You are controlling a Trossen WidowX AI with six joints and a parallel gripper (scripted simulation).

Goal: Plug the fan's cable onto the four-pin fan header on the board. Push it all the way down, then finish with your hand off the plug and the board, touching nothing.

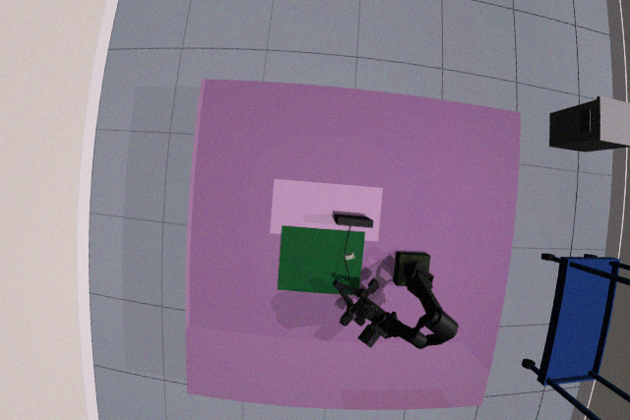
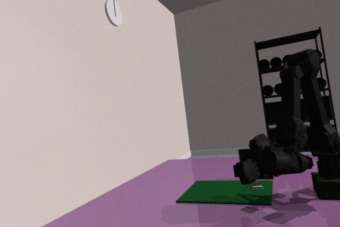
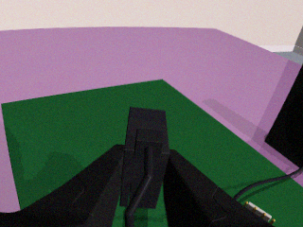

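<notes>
The green board is 11 cm below my gripper tip, 7 cm to the right of it and 6 cm ahead of it. From my gripper tip the other things lie so: black fan: 22 cm to the right, 7 cm behind, 3 cm below; fan plug: 1 cm below.
</notes>
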